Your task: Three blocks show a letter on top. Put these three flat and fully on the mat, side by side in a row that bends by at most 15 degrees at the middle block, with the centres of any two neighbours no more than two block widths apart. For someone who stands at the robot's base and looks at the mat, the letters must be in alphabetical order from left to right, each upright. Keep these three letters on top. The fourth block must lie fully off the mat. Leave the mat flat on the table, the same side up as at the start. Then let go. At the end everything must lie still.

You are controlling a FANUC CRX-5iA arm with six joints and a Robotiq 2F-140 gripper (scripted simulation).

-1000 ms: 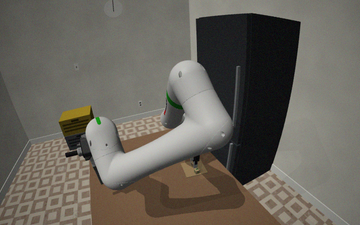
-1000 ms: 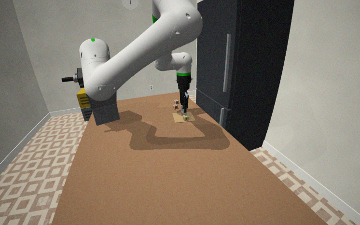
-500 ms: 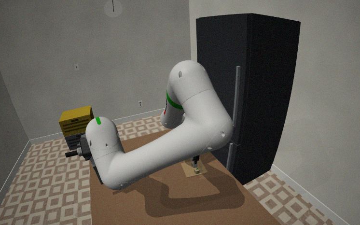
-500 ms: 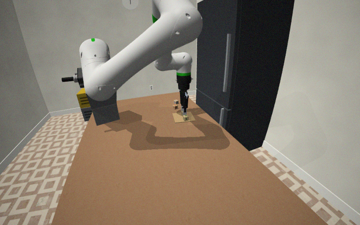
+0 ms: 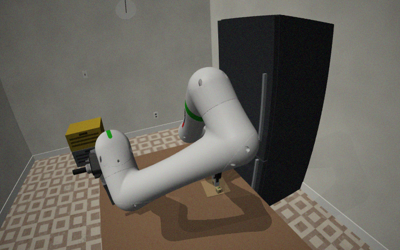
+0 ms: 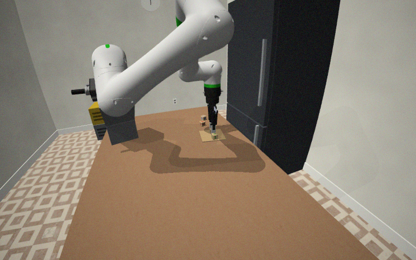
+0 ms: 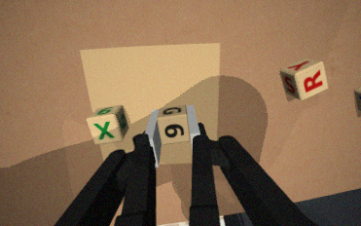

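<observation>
The block marked 9 is 20 mm below my hand. Also, from my hand: R block 140 mm to the left, 20 mm below; tan mat 40 mm below, 20 mm to the right, 10 mm behind; X block 60 mm to the right, 20 mm below, 20 mm behind.
</observation>
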